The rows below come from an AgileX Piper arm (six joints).
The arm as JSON. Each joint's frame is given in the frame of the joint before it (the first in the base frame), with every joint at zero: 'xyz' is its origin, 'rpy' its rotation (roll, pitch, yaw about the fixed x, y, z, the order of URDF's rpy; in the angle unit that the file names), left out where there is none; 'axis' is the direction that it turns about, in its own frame. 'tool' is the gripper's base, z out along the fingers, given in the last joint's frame.
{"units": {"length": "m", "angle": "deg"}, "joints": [
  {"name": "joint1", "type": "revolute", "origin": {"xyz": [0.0, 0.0, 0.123]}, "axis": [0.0, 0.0, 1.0]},
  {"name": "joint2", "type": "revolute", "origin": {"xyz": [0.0, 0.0, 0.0]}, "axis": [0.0, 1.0, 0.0]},
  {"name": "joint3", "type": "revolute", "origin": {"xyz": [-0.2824, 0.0, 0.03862]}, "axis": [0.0, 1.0, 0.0]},
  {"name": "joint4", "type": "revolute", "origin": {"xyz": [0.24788, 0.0, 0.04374]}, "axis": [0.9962, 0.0, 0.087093]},
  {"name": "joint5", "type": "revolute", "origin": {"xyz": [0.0, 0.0, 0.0]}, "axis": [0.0, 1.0, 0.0]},
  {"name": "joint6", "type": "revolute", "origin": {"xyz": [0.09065, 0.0, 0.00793]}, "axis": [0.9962, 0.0, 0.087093]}
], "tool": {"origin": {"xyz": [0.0, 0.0, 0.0], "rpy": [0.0, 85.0, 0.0]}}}
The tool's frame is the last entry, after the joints.
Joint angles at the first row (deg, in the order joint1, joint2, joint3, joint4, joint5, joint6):
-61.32, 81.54, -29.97, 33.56, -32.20, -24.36
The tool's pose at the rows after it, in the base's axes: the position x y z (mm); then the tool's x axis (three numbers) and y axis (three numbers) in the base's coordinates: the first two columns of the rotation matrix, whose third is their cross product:
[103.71, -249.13, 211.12, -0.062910, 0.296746, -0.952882, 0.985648, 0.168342, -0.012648]
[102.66, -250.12, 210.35, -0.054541, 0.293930, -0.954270, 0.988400, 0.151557, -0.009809]
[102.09, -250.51, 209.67, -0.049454, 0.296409, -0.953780, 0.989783, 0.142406, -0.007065]
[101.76, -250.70, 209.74, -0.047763, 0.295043, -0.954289, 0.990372, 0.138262, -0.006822]
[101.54, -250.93, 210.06, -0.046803, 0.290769, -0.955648, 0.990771, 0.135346, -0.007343]
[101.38, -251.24, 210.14, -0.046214, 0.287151, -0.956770, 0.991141, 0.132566, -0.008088]
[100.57, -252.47, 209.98, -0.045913, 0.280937, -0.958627, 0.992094, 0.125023, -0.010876]
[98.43, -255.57, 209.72, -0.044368, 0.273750, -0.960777, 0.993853, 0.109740, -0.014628]
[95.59, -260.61, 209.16, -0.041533, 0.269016, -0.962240, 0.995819, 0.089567, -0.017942]
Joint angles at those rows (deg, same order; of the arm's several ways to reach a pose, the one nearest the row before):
-61.33, 82.26, -29.97, 34.54, -33.58, -24.56
-61.34, 82.61, -29.97, 35.46, -34.46, -24.77
-61.35, 82.78, -29.98, 36.12, -34.68, -24.95
-61.36, 82.82, -29.99, 36.37, -34.88, -25.07
-61.36, 82.85, -30.00, 36.42, -35.21, -25.08
-61.36, 82.93, -30.00, 36.45, -35.54, -25.07
-61.53, 83.22, -30.08, 36.47, -36.18, -25.08
-62.12, 83.81, -30.38, 36.45, -36.95, -25.10
-63.04, 84.72, -31.02, 36.45, -37.58, -25.11

